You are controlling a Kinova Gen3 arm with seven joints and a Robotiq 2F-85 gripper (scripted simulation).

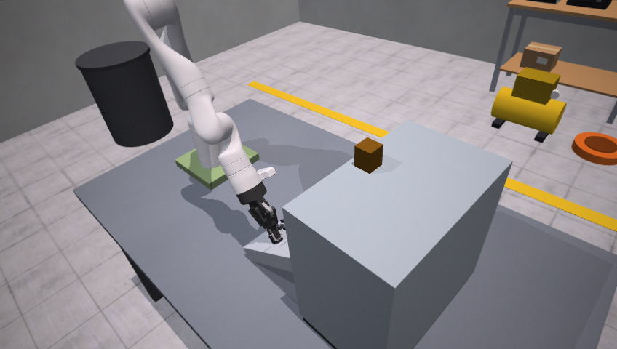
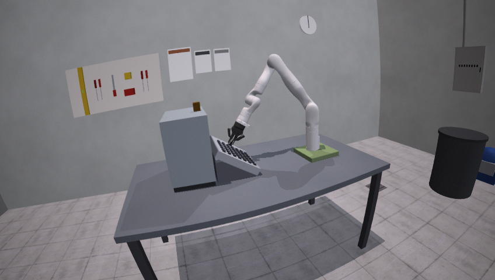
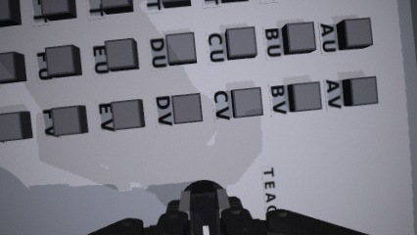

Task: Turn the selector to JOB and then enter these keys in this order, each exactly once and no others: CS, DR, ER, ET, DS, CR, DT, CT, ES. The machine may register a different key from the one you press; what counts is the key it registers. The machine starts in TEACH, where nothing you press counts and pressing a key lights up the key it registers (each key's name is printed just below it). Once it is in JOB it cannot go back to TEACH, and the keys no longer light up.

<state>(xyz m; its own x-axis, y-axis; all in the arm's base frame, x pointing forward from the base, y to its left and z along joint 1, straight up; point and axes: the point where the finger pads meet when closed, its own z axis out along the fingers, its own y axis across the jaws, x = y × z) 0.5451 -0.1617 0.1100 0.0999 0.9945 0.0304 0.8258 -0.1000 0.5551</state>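
The black selector knob lies 10 mm ahead of my hand, 10 mm to the right of it and 10 mm below it. From my hand the other things lie so: sloped key panel: 40 mm ahead, 110 mm to the left, 60 mm below.
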